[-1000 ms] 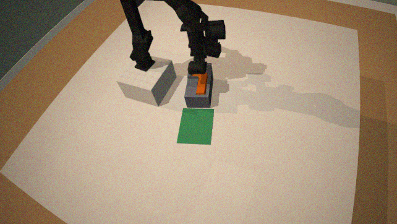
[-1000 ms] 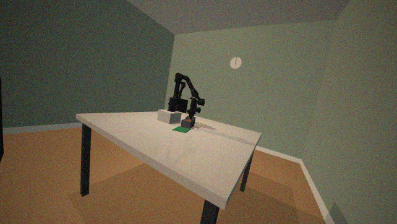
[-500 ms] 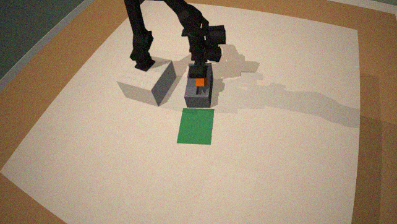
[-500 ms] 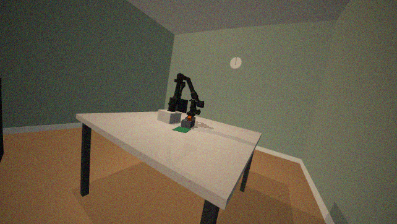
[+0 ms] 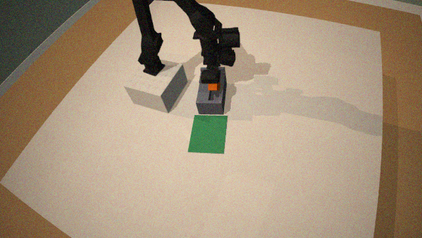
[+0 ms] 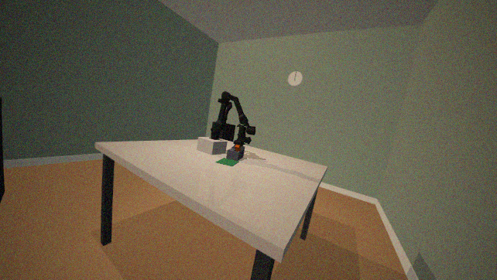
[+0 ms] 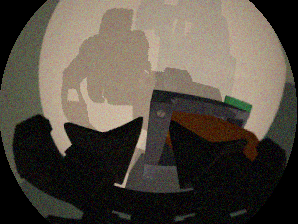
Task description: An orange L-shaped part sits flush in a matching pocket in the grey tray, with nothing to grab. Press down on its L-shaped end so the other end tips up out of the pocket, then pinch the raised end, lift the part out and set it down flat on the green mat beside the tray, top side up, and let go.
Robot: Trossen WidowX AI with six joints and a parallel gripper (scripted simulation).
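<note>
Right now my gripper tip is 10 mm short of the orange L-shaped part, 50 mm to the left of it and 10 mm below it. The rest, counted from my gripper tip: green mat 80 mm ahead, 200 mm to the right, 50 mm below.
</note>
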